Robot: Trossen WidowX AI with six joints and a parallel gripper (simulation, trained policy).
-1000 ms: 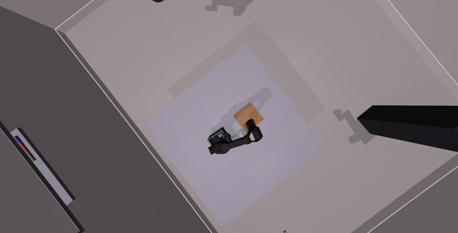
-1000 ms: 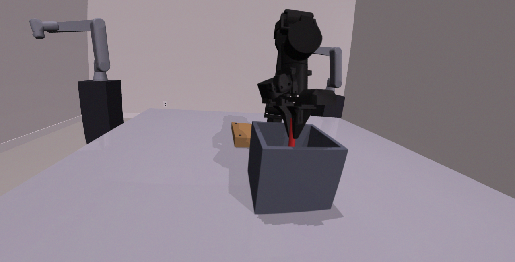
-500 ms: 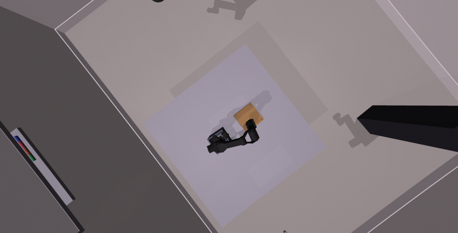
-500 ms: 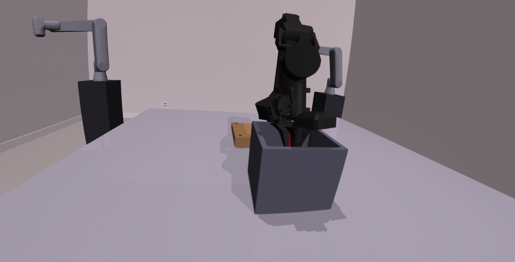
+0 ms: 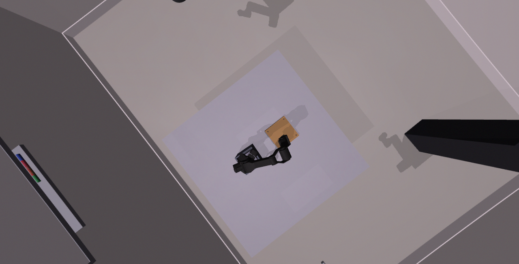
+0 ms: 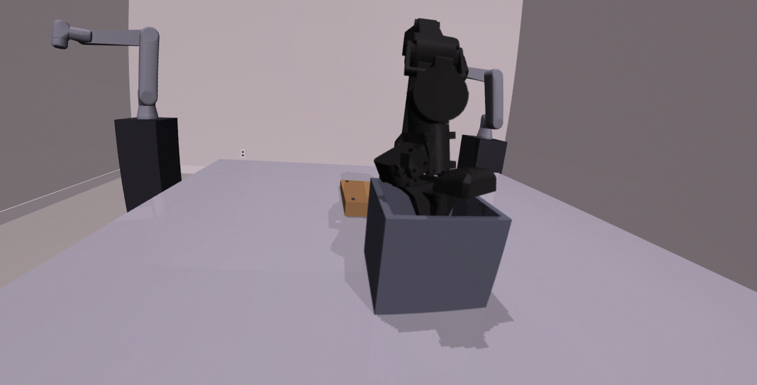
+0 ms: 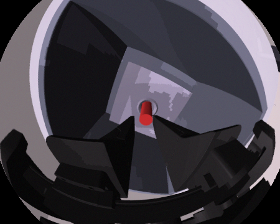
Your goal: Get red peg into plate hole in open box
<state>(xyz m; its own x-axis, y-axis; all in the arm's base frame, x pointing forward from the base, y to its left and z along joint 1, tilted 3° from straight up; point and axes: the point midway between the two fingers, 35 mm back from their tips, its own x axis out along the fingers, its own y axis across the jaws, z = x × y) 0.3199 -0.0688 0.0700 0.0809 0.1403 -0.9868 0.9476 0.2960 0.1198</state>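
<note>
Now: gripper tip 30 mm above the red peg. Round my gripper tip: pale plate: 10 mm to the right, 40 mm below.
</note>
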